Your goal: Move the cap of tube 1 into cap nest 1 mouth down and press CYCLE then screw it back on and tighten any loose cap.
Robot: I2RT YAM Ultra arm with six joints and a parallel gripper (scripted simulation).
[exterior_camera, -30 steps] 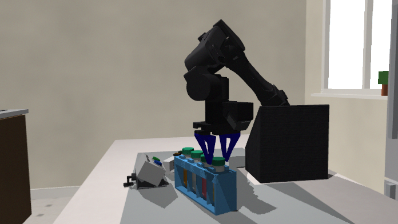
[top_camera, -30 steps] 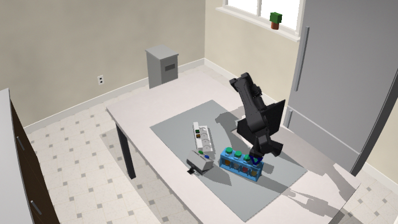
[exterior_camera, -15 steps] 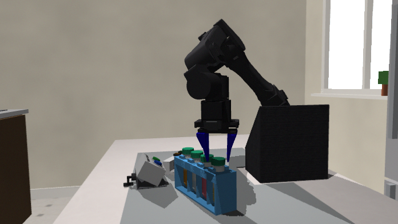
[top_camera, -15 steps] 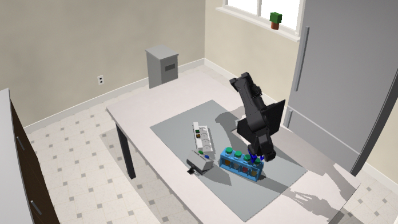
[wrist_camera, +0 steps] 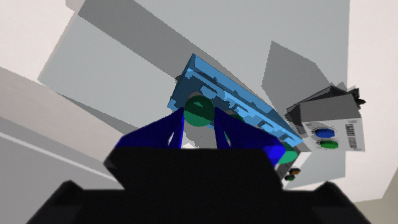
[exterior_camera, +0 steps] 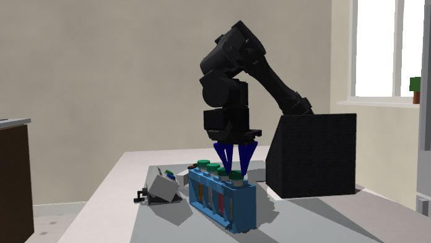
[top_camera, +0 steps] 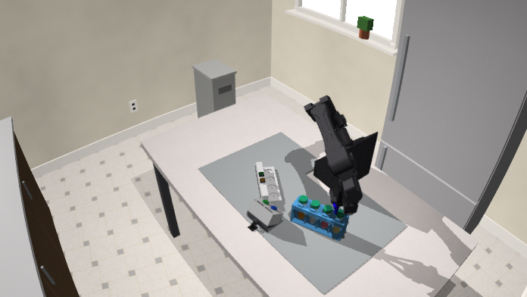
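Now: hand 150 mm short of the blue key, 210 mm to the left of it and 60 mm above it. Also, from my hand: green key 160 mm ahead, 250 mm to the right, 60 mm below; grey key box 170 mm ahead, 230 mm to the right, 70 mm below; green cap 10 mm below.
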